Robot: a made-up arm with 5 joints.
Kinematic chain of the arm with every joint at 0, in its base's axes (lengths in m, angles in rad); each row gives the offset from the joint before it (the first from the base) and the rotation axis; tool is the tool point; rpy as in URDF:
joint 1: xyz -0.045 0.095 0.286 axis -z
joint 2: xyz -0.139 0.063 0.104 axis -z
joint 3: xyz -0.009 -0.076 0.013 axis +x
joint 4: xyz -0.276 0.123 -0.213 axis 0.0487 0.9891 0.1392
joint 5: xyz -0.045 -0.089 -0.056 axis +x
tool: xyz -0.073 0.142 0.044 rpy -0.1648 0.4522 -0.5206
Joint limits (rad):
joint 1: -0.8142..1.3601
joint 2: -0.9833..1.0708
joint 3: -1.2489..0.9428
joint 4: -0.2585..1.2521
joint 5: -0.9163..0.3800
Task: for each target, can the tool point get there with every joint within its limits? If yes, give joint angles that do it. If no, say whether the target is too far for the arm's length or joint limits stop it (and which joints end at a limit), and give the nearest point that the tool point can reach.
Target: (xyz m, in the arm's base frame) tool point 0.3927 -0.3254 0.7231
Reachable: no: joint limits stop it (at a limit: joint 1, joint 2, joint 3, joint 5) | nearest point 0.1397 -0.3716 0.2082 | short by 0.576 m
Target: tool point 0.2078 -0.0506 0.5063
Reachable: no: joint limits stop it (at a limit: joint 1, joint 2, joint 3, joint 4, joint 5) | nearest point -0.0075 -0.2186 0.2509 | short by 0.374 m
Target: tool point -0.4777 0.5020 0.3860
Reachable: yes | joints 0.5911 -0.2578 0.6881 1.0028 -0.4851
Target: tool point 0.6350 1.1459 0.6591
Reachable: no: too far | nearest point 0.2849 0.6582 0.3798 | short by 0.662 m
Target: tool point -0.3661 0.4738 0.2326
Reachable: yes | joints 0.9530 -0.3631 -0.3892 1.0463 -0.0812
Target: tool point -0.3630 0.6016 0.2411
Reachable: yes | joints 0.5551 0.0558 0.3601 0.1321 -0.2197
